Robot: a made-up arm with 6 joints. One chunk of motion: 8 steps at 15 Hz.
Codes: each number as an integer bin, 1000 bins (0 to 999) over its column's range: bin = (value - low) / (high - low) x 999, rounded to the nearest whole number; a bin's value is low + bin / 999 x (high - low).
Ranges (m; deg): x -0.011..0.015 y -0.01..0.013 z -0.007..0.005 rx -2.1..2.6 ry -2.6..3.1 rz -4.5..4
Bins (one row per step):
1: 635 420 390 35 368 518
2: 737 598 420 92 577 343
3: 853 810 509 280 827 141
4: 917 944 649 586 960 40
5: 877 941 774 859 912 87
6: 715 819 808 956 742 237
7: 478 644 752 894 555 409
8: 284 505 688 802 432 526
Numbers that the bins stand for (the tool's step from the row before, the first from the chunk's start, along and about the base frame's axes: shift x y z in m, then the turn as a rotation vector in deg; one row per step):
1: 0.00553 -0.00033 -0.00232 -1.935 -0.500 -0.093
2: 0.00818 0.00377 -0.00195 -1.667 0.692 -1.582
3: 0.01120 0.00865 -0.00089 -0.783 2.119 -3.300
4: 0.01287 0.01173 0.00080 0.657 2.877 -4.160
5: 0.01182 0.01166 0.00230 1.941 2.604 -3.760
6: 0.00761 0.00886 0.00271 2.398 1.634 -2.483
7: 0.00144 0.00483 0.00203 2.106 0.567 -1.020
8: -0.00361 0.00163 0.00126 1.673 -0.135 -0.025

